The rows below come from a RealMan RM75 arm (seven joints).
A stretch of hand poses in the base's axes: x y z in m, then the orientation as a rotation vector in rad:
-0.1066 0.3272 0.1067 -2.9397 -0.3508 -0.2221
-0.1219 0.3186 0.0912 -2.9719 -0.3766 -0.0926
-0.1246 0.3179 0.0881 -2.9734 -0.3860 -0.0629
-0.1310 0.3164 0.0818 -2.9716 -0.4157 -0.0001
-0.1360 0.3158 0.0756 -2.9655 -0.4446 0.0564
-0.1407 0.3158 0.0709 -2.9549 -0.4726 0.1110
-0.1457 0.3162 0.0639 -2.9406 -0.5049 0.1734
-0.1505 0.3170 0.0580 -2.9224 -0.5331 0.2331
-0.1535 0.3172 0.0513 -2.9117 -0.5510 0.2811
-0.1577 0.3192 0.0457 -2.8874 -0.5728 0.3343
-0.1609 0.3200 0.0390 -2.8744 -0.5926 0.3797
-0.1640 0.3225 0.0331 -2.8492 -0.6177 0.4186
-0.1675 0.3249 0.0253 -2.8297 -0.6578 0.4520
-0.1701 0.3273 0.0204 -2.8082 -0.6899 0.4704
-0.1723 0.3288 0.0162 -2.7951 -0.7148 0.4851
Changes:
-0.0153 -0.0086 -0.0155 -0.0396 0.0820 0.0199
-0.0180 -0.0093 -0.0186 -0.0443 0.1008 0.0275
-0.0244 -0.0108 -0.0249 -0.0520 0.1401 0.0506
-0.0294 -0.0114 -0.0311 -0.0563 0.1756 0.0735
-0.0341 -0.0114 -0.0358 -0.0571 0.2103 0.0964
-0.0391 -0.0110 -0.0428 -0.0574 0.2501 0.1231
-0.0439 -0.0102 -0.0487 -0.0543 0.2891 0.1478
-0.0469 -0.0100 -0.0554 -0.0556 0.3203 0.1639
-0.0511 -0.0080 -0.0610 -0.0466 0.3567 0.1854
-0.0543 -0.0072 -0.0677 -0.0475 0.3864 0.2029
-0.0574 -0.0047 -0.0736 -0.0375 0.4135 0.2262
-0.0609 -0.0023 -0.0814 -0.0363 0.4344 0.2579
-0.0635 0.0001 -0.0863 -0.0286 0.4468 0.2842
-0.0657 0.0016 -0.0905 -0.0265 0.4560 0.3039

